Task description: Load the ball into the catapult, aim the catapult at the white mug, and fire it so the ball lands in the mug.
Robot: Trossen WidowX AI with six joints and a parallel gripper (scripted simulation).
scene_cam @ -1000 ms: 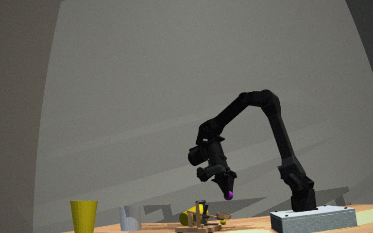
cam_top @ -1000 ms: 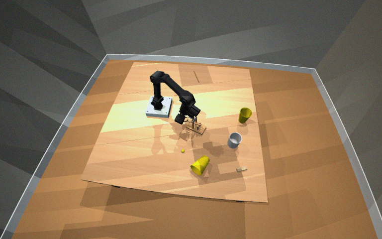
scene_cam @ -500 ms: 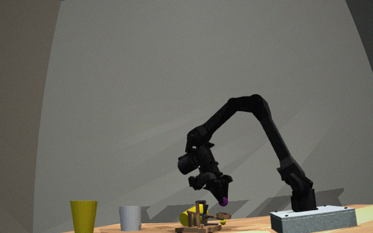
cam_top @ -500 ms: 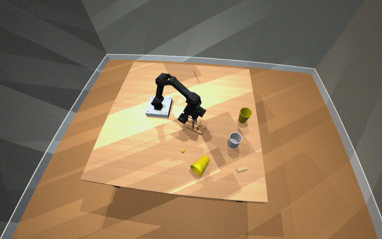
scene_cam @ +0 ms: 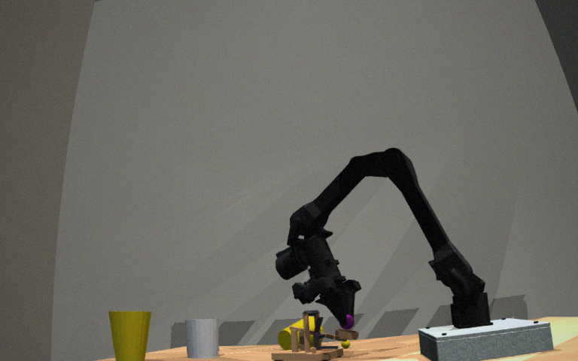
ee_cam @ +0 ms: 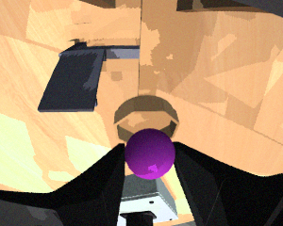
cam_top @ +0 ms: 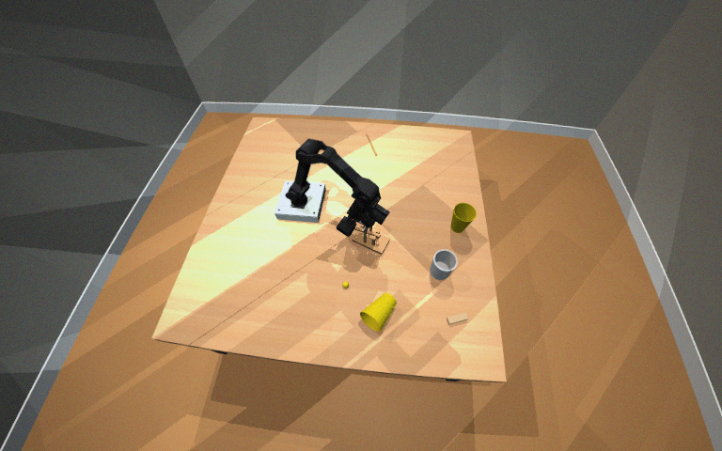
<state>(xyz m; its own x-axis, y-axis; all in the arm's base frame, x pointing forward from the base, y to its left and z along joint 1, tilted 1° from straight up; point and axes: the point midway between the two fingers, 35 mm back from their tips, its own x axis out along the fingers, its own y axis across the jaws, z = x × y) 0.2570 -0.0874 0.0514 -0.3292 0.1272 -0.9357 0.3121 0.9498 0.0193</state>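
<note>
The purple ball is 10 mm above my gripper tip. Also, from my gripper tip: white mug: 400 mm ahead, 120 mm to the right, 40 mm below; then wooden catapult: 70 mm ahead, 20 mm below; then yellow ball: 250 mm to the right, 60 mm below, 30 mm ahead.
</note>
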